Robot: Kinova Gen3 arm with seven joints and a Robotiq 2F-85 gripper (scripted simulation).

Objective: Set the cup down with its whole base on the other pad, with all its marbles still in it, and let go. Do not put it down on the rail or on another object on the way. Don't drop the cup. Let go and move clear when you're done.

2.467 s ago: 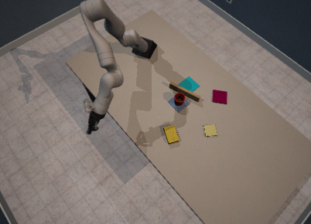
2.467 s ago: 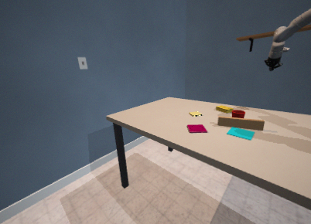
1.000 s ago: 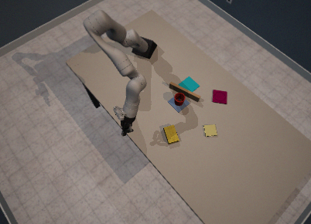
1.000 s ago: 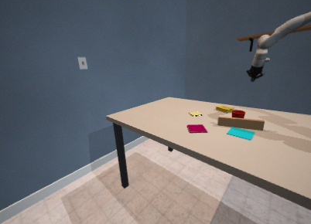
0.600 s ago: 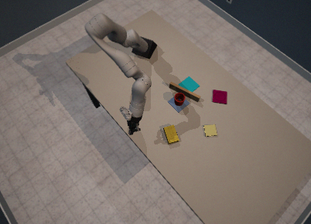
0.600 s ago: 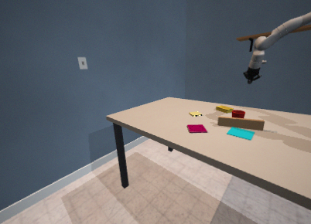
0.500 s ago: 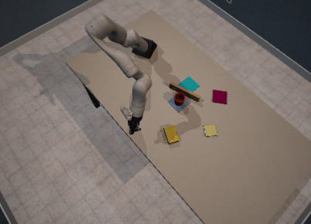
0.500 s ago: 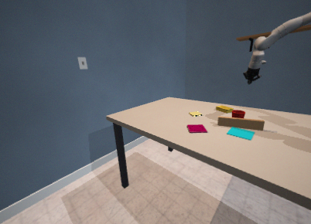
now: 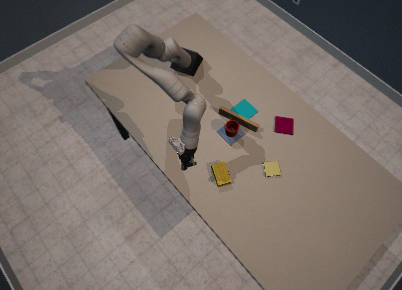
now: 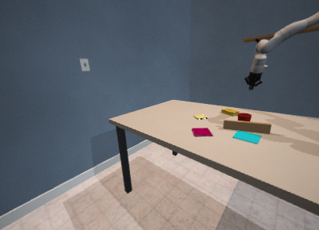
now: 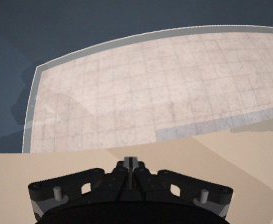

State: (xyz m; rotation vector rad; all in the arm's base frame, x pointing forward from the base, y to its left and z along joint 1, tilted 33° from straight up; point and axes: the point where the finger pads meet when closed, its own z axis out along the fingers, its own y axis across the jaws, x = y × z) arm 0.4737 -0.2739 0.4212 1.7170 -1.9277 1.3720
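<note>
The red cup is 4 cm behind my hand, 36 cm to the left of it and 17 cm below it. Also, from my hand: wooden rail 6 cm behind, 44 cm to the left, 18 cm below; then blue pad 3 cm behind, 36 cm to the left, 21 cm below; then small yellow block 25 cm ahead, 36 cm to the left, 19 cm below.
</note>
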